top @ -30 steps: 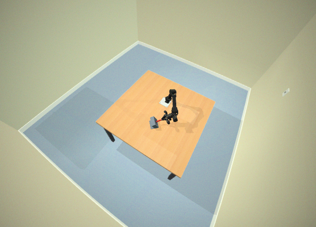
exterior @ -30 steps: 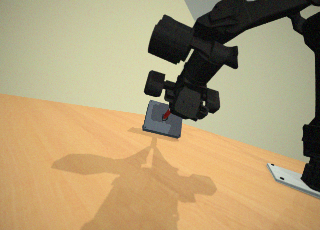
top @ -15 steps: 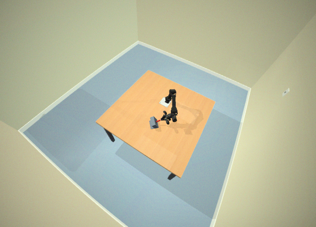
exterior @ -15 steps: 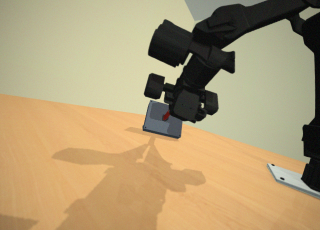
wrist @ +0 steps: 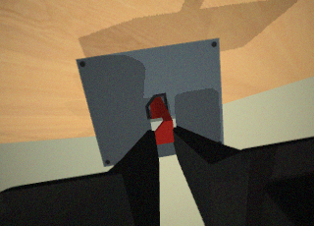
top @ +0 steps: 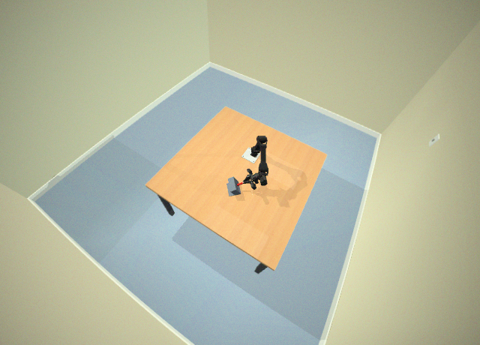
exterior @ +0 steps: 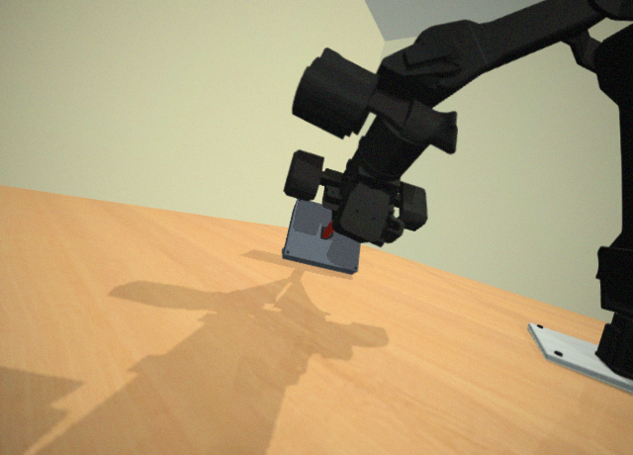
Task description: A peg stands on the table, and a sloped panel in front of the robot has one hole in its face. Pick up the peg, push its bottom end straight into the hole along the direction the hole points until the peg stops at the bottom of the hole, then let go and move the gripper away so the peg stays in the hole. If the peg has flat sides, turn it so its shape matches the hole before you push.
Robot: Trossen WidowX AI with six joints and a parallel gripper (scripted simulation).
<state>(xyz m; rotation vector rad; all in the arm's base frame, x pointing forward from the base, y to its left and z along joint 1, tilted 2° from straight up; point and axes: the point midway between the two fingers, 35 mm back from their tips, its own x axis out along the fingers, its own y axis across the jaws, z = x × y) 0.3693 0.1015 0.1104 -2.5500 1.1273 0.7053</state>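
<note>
The grey sloped panel lies 5 cm ahead of my gripper tip, 5 cm to the right of it and 4 cm below it. Also, from my gripper tip: red square peg: 1 cm ahead, 1 cm to the right, 1 cm below.
</note>
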